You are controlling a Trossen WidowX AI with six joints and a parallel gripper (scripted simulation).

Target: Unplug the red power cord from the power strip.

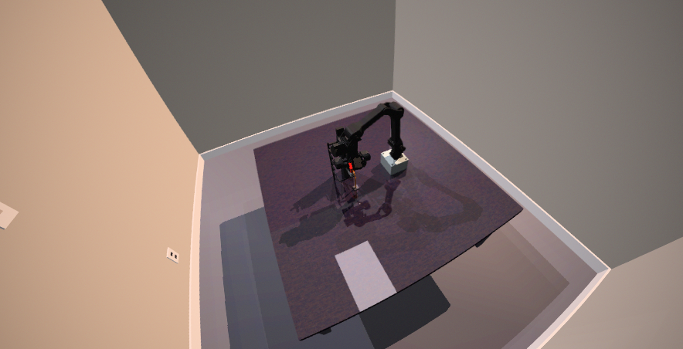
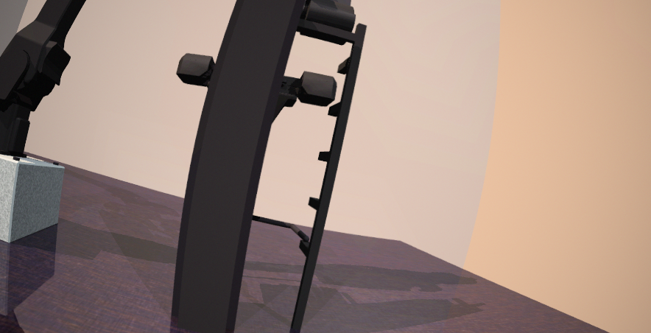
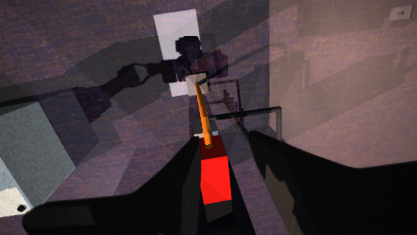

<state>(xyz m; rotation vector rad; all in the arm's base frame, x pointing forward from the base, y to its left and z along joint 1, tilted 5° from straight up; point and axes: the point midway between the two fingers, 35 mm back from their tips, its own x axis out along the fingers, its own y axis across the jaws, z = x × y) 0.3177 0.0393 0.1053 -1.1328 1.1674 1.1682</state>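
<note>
The red plug lies 1 cm behind my gripper tip, 6 cm to the right of it and 2 cm below it.
</note>
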